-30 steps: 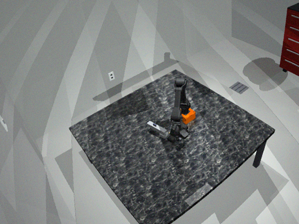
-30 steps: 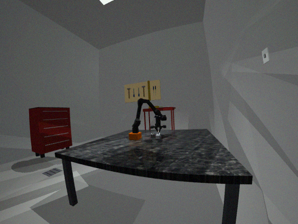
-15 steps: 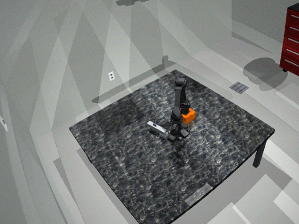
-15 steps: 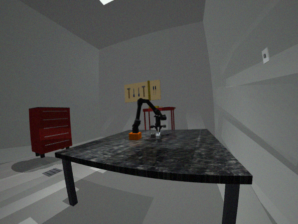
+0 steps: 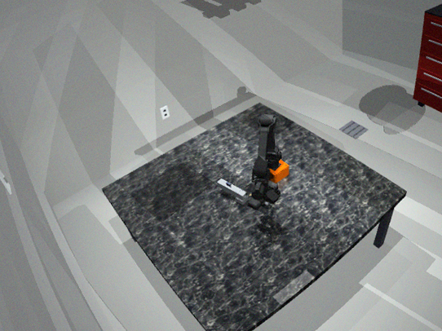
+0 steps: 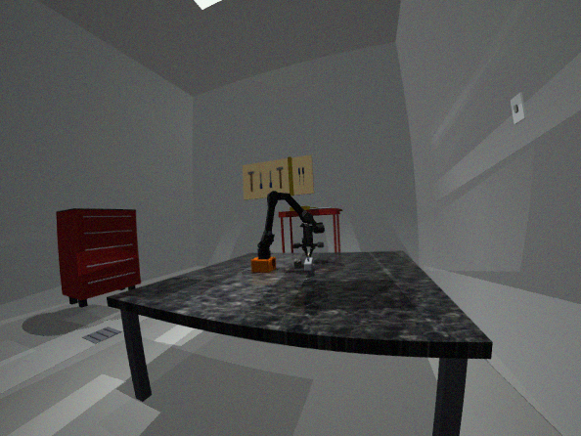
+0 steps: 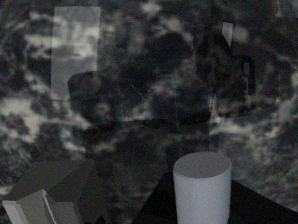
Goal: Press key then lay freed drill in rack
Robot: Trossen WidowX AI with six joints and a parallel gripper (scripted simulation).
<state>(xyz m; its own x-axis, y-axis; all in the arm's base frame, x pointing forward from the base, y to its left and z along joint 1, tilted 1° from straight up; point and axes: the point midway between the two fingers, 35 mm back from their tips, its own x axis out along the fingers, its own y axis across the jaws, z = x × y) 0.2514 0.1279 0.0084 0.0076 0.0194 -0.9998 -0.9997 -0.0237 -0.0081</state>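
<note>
The dark block is 7 cm behind my gripper tip, 4 cm to the right of it and 2 cm below it. Round my gripper tip: dark key: 1 cm ahead, 23 cm to the right, 2 cm above; grey metal block: 1 cm ahead, 21 cm to the right, 1 cm above.
</note>
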